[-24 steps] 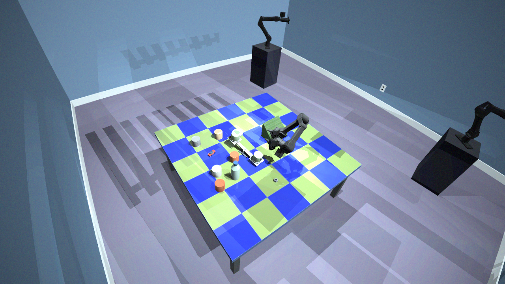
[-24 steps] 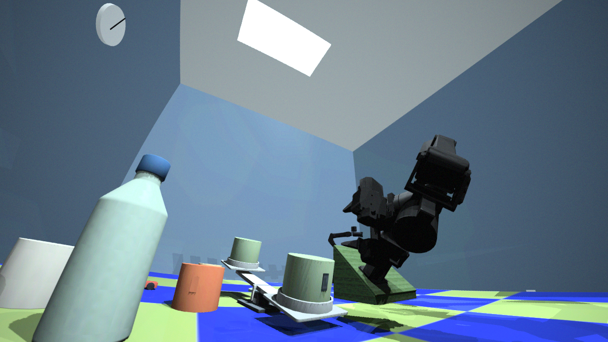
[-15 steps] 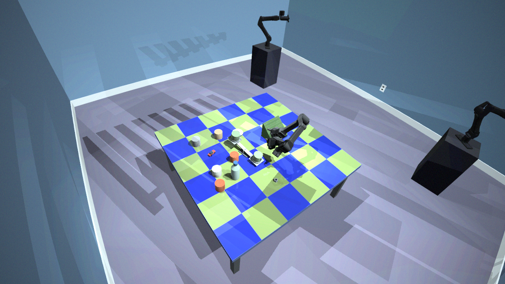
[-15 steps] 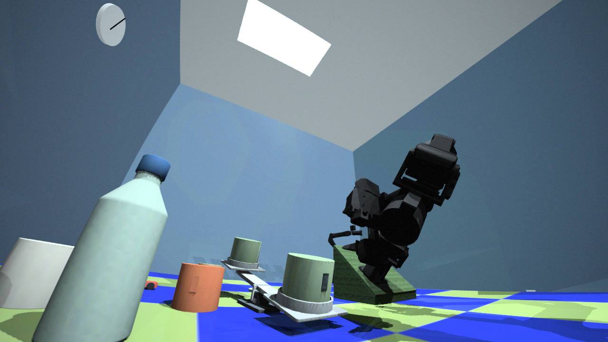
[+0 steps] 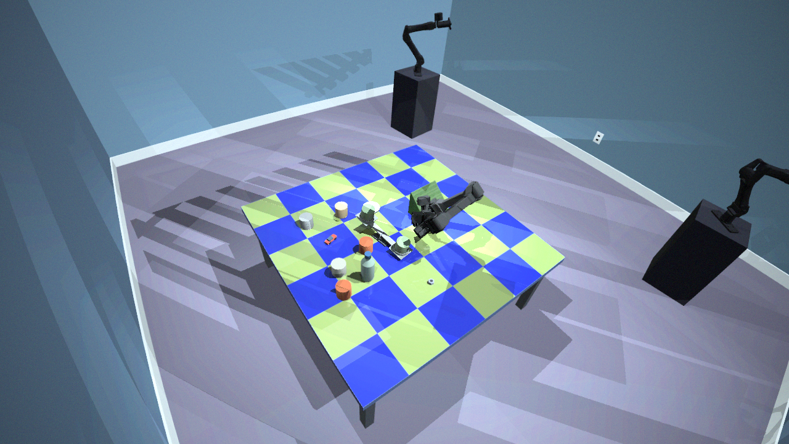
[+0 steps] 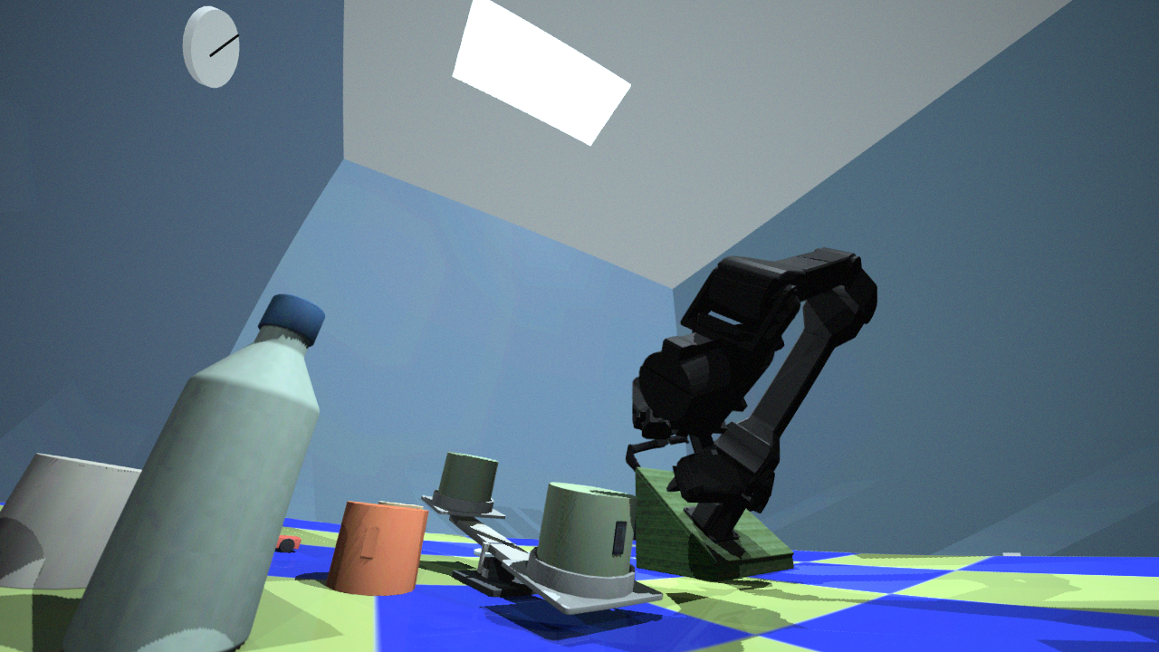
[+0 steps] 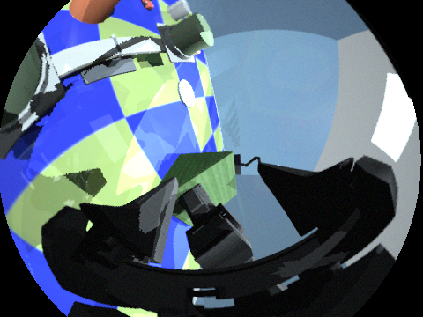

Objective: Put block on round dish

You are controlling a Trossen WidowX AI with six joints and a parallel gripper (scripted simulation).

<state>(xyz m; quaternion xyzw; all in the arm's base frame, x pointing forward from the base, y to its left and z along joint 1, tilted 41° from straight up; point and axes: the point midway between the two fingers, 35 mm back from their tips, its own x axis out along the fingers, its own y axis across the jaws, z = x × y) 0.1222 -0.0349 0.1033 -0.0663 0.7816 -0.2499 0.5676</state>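
Right now the grey-green cup is 180 mm ahead of my gripper tip, 100 mm to the left of it and 90 mm below it. Also, from my gripper tip: nut (210 mm ahead, 310 mm to the left, 140 mm below); grey block (180 mm ahead, 80 mm to the left, 100 mm below); white round dish (70 mm ahead, 280 mm to the right, 140 mm below).
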